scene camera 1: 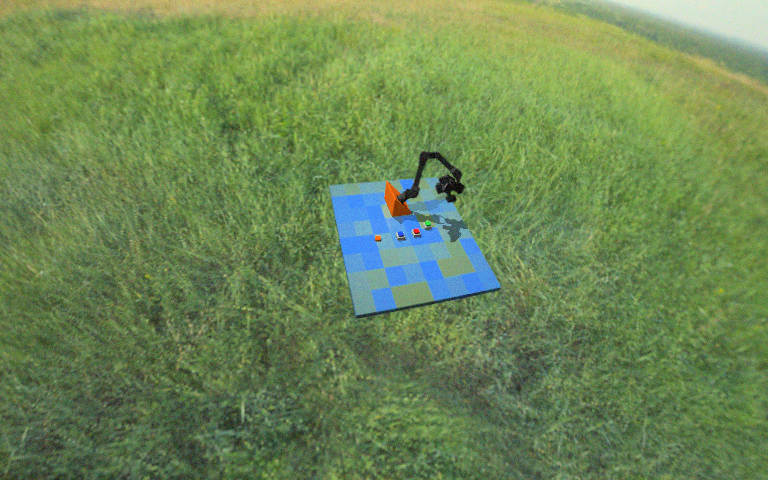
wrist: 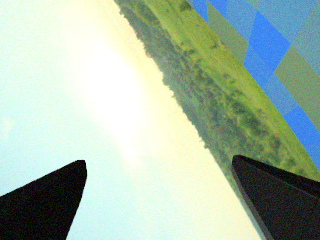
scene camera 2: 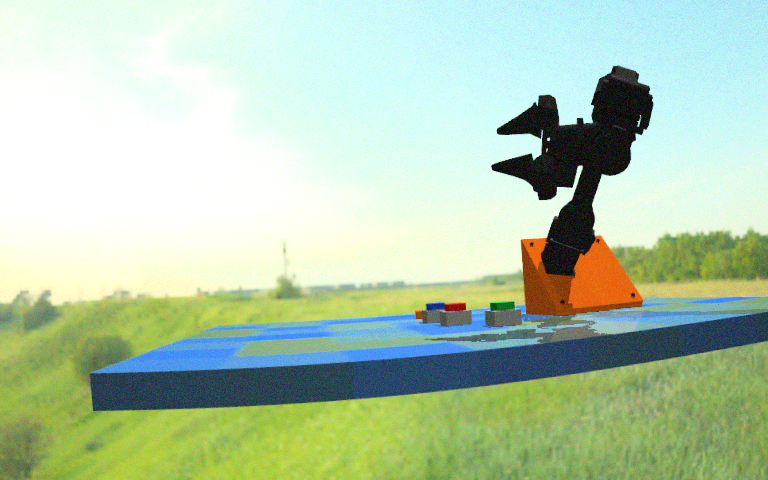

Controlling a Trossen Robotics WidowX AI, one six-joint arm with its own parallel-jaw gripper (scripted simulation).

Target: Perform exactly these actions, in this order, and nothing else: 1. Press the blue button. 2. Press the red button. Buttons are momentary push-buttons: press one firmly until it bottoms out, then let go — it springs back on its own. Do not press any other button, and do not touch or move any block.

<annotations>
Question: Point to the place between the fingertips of the gripper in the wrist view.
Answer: At 161, 166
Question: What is the gripper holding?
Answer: Nothing.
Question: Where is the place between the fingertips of the gripper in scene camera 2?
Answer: At 494, 149
</annotations>
